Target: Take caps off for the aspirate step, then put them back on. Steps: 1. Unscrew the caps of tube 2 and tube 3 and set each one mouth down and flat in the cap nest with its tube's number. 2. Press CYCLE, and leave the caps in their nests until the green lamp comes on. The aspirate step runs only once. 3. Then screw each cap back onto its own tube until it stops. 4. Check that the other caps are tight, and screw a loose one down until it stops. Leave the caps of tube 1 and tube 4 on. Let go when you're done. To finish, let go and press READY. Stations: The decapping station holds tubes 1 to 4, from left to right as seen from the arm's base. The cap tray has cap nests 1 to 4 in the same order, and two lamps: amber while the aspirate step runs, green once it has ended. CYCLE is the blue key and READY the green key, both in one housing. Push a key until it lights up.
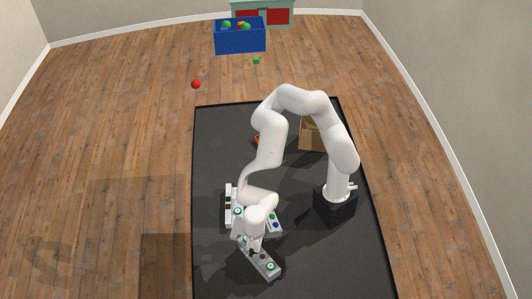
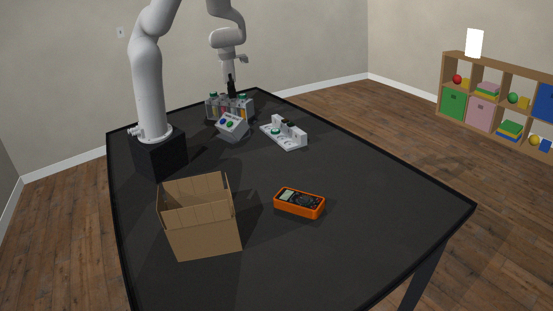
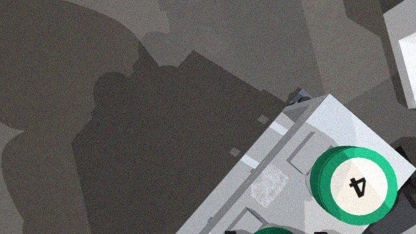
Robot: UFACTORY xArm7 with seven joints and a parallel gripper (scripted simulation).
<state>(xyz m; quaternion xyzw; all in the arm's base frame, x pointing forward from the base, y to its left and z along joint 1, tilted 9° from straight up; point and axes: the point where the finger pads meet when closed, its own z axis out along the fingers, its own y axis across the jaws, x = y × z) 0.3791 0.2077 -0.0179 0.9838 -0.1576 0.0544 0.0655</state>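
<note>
The cap lies 3 cm ahead of my hand, 4 cm to the right of it and 1 cm below it. The rest, counted from my hand: blue key: 10 cm behind, 12 cm to the right, 6 cm below; green key: 9 cm behind, 17 cm to the right, 6 cm below; key housing: 8 cm behind, 15 cm to the right, 8 cm below.
</note>
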